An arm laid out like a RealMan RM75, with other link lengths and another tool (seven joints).
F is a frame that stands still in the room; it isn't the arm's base.
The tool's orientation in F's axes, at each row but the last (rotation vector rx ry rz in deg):
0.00, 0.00, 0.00
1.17, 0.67, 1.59
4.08, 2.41, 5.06
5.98, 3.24, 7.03
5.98, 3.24, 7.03
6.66, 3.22, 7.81
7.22, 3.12, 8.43
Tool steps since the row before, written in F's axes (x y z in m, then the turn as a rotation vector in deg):
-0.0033, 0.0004, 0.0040, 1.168, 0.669, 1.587
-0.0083, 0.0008, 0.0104, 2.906, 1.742, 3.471
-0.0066, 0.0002, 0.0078, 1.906, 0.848, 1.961
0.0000, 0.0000, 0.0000, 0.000, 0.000, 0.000
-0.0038, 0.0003, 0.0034, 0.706, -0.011, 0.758
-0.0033, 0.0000, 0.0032, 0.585, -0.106, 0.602
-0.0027, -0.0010, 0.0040, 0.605, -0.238, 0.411
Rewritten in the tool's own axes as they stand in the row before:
-0.0033, 0.0004, 0.0040, 1.168, 0.669, 1.587
-0.0084, 0.0012, 0.0103, 2.914, 1.732, 3.470
-0.0069, 0.0013, 0.0075, 1.897, 0.820, 1.982
0.0000, 0.0000, 0.0000, 0.000, 0.000, 0.000
-0.0039, 0.0011, 0.0031, 0.660, -0.014, 0.798
-0.0034, 0.0008, 0.0030, 0.535, -0.110, 0.646
-0.0030, -0.0001, 0.0039, 0.544, -0.267, 0.474

